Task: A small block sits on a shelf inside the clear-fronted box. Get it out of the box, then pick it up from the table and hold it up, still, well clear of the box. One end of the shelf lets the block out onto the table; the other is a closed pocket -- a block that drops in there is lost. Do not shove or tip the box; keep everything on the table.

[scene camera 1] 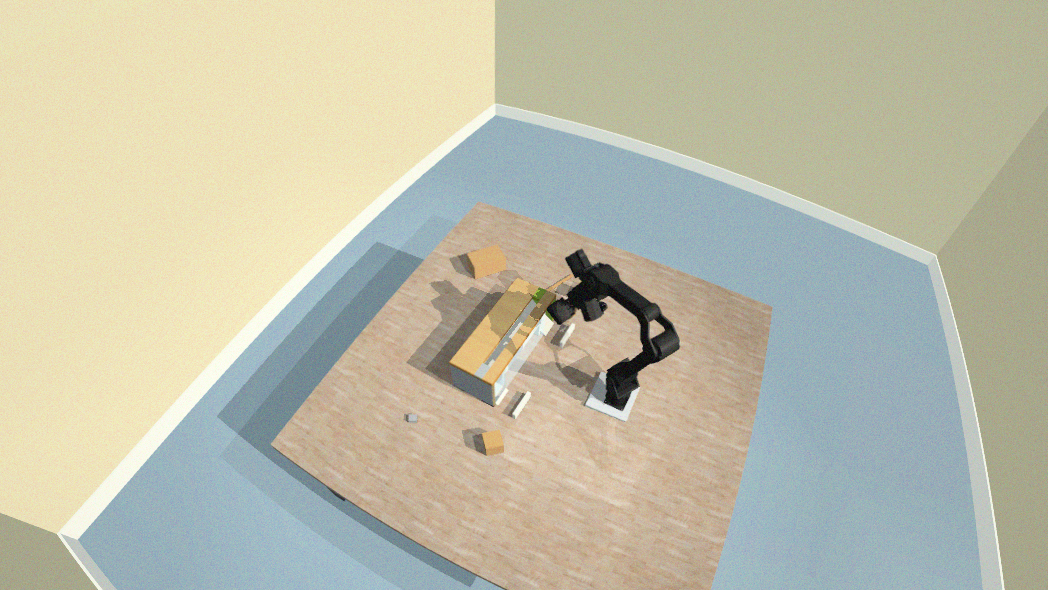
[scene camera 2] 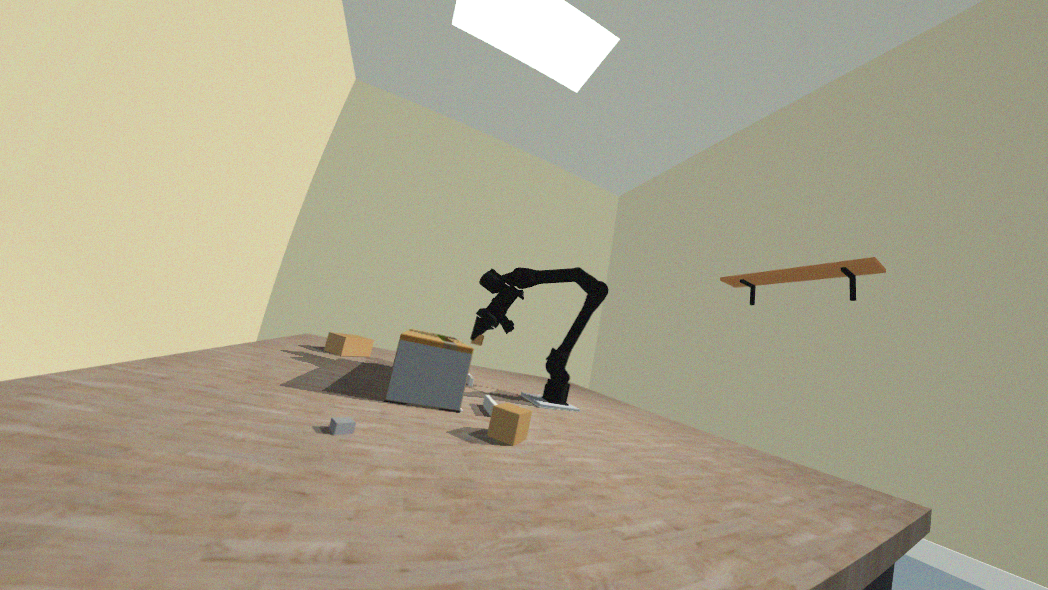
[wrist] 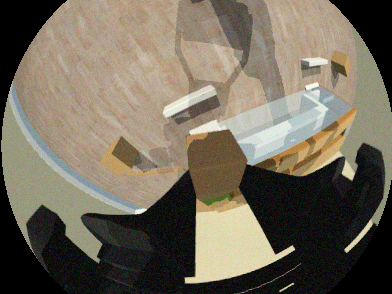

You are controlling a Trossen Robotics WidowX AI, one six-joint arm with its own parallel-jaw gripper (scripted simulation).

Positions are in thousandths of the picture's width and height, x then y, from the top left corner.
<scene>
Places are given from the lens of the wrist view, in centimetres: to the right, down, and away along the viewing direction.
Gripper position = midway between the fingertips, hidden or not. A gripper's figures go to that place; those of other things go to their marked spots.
gripper (wrist: 542,580): 1, 2, 10
clear-fronted box (wrist: 751,461): 14, -2, 13
brown block (wrist: 555,556): 1, 1, 6
The marked spots on the brown block and the clear-fronted box are 15 cm apart.
</scene>
